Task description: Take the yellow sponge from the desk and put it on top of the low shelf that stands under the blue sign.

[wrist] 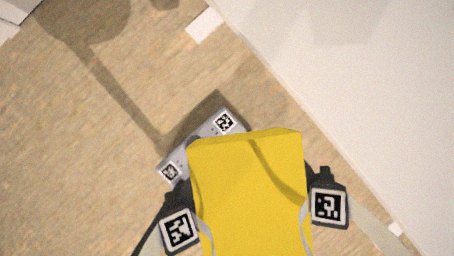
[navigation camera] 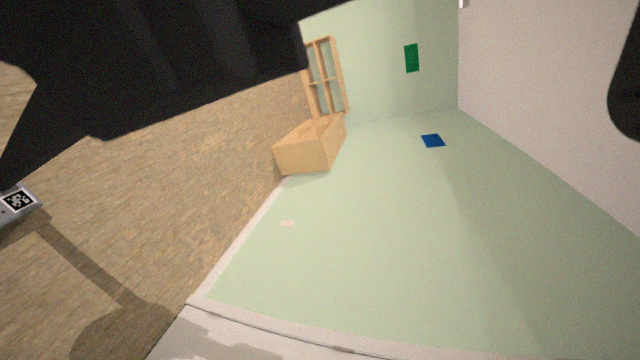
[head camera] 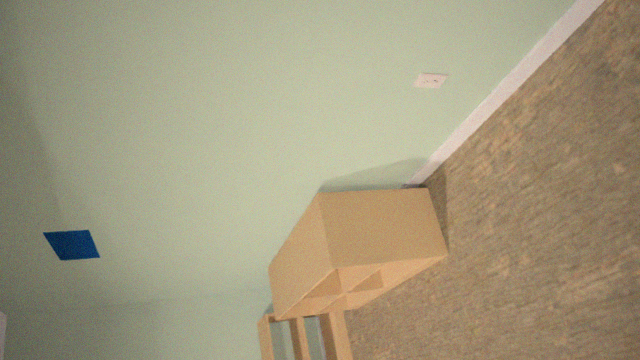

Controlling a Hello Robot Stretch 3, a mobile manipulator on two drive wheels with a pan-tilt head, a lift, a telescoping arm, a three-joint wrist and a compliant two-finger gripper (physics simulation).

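Frame: origin at the robot's base, x ahead, y left, z up, level; millimetres.
Seen in the pictures: gripper, fingertip midpoint: [wrist: 246, 184].
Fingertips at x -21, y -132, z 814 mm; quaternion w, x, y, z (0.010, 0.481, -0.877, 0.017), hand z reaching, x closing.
Pixels of each thing's top centre, then the offset from my fingertips to it. Level surfaces: height alone.
- yellow sponge at its top centre: [wrist: 256, 229] dz +51, dx -8, dy +6 mm
- white desk at its surface level: dz -94 mm
- wall outlet at its top centre: [head camera: 416, 79] [navigation camera: 292, 223] dz -357, dx +979, dy +1156 mm
The yellow sponge [wrist: 247, 195] is a block held upright between the two fingertips of my gripper [wrist: 246, 184] in the wrist view. My gripper is shut on it, with a fingertip against each side, above the floor and my base. The white desk [wrist: 380, 95] lies to the right in the wrist view. The low wooden shelf [head camera: 385, 225] [navigation camera: 302, 154] stands against the green wall. The blue sign [head camera: 72, 245] [navigation camera: 433, 140] is on that wall above it. The sponge and gripper do not show in the head or navigation view.
A second wooden shelf frame [head camera: 298, 337] [navigation camera: 343, 90] stands beyond the low shelf, near a green sign [navigation camera: 411, 58]. A wall outlet [head camera: 430, 80] [navigation camera: 286, 223] is on the green wall. My base [wrist: 207, 132] is below the gripper. Desk leg [wrist: 204, 25] stands on the wooden floor.
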